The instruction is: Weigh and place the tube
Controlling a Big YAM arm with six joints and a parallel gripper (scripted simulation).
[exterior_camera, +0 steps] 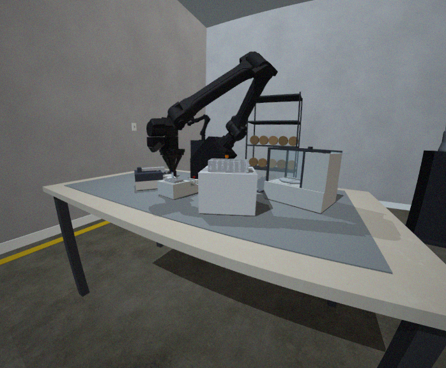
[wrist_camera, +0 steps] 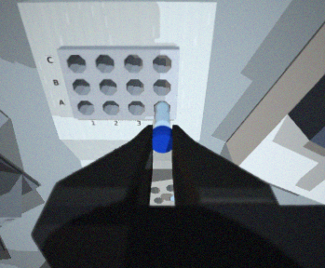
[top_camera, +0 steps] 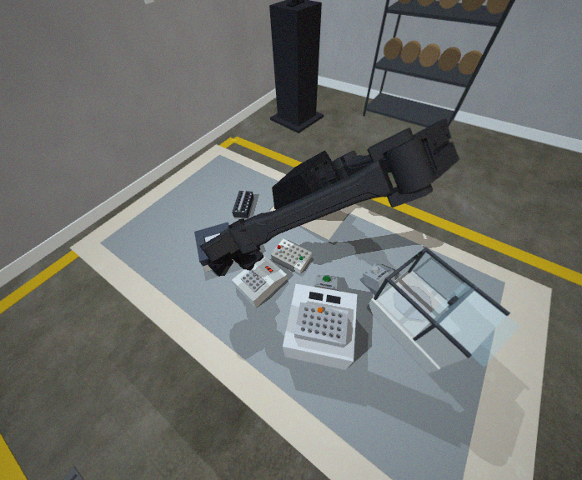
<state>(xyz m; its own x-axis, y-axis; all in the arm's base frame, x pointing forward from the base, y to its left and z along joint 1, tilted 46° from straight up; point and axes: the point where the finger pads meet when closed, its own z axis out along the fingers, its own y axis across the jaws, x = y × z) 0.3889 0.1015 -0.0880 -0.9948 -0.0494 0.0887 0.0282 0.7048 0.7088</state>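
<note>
The dry block DB lies 10 mm behind my hand, 30 mm to the left of it and 70 mm below it. From my hand the other things lie so: spectrophotometer 20 mm behind, 180 mm to the right, 40 mm below; then mixer block 300 mm to the left, 50 mm above; then tube rack RK 160 mm behind, 30 mm to the left, 90 mm below.
</note>
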